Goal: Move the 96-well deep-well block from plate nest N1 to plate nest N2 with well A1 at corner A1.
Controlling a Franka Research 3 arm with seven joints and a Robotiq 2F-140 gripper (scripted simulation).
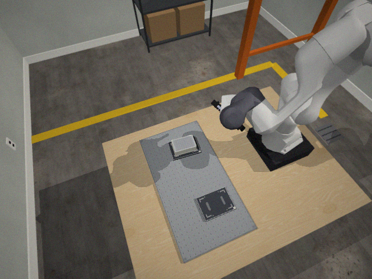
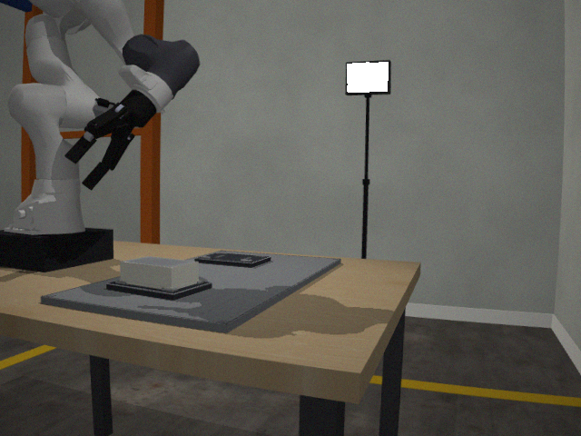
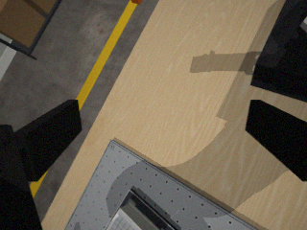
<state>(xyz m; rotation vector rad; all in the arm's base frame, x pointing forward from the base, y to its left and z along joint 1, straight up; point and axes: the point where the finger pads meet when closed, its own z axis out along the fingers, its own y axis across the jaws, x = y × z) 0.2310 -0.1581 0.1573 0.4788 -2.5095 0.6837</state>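
My hand is 23 cm short of the white 96-well deep-well block, 19 cm above it and 4 cm to the left of it. The rest, counted from my hand: A1 mark (38 cm to the left, 22 cm below, 14 cm ahead); plate nest N2 (32 cm to the left, 22 cm below, 21 cm ahead); plate nest N1 (23 cm ahead, 22 cm below, 4 cm to the right).
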